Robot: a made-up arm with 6 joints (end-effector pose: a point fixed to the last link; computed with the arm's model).
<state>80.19 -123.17 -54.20 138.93 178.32 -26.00</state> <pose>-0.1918 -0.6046 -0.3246 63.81 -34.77 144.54</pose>
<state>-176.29 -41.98 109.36 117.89 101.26 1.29</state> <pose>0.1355 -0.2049 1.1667 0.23 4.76 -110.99</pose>
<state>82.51 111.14 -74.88 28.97 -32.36 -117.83</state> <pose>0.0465 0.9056 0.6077 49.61 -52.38 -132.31</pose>
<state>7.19 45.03 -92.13 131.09 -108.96 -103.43</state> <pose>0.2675 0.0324 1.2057 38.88 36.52 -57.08</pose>
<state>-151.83 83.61 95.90 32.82 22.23 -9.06</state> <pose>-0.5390 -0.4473 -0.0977 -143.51 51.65 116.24</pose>
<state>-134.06 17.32 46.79 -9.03 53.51 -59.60</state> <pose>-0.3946 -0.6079 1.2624 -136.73 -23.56 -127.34</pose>
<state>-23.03 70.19 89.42 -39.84 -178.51 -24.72</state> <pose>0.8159 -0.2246 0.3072 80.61 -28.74 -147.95</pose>
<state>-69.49 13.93 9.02 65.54 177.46 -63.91</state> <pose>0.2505 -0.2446 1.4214 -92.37 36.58 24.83</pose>
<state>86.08 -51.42 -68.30 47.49 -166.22 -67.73</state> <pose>-0.1331 -0.8422 0.6616 151.49 -36.17 132.99</pose>
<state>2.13 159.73 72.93 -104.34 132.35 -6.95</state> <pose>-0.0353 0.0256 -0.5519 49.83 36.76 -54.14</pose>
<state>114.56 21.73 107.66 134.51 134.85 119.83</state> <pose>-0.3448 0.4610 0.8744 99.61 -29.50 -65.18</pose>
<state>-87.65 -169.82 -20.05 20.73 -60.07 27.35</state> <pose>0.0923 -0.0389 -0.7905 -50.87 6.78 -159.28</pose>
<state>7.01 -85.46 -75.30 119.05 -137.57 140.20</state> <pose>-0.8518 -0.1007 0.1172 49.80 -2.22 -103.08</pose>
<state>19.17 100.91 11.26 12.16 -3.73 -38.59</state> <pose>1.1560 0.4976 0.0719 -92.86 -29.40 -4.13</pose>
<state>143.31 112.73 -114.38 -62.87 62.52 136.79</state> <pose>-0.5279 0.3728 0.5794 69.57 23.72 88.29</pose>
